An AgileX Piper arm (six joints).
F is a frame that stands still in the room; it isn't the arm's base.
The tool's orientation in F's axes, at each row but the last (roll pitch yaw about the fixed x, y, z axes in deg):
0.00, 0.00, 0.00
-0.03, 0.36, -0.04
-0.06, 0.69, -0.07
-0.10, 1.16, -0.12
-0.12, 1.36, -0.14
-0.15, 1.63, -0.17
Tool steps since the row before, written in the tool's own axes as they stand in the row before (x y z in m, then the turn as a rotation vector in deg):
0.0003, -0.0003, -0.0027, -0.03, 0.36, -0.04
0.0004, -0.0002, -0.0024, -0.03, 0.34, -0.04
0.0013, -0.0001, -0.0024, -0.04, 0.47, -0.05
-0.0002, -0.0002, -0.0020, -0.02, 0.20, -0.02
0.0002, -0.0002, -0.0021, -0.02, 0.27, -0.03
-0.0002, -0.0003, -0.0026, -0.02, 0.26, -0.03
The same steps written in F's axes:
0.0003, -0.0003, -0.0027, -0.03, 0.36, -0.04
0.0004, -0.0002, -0.0024, -0.03, 0.34, -0.04
0.0013, -0.0001, -0.0024, -0.04, 0.47, -0.05
-0.0002, -0.0002, -0.0020, -0.02, 0.20, -0.02
0.0001, -0.0002, -0.0021, -0.02, 0.27, -0.03
-0.0003, -0.0003, -0.0026, -0.02, 0.26, -0.03

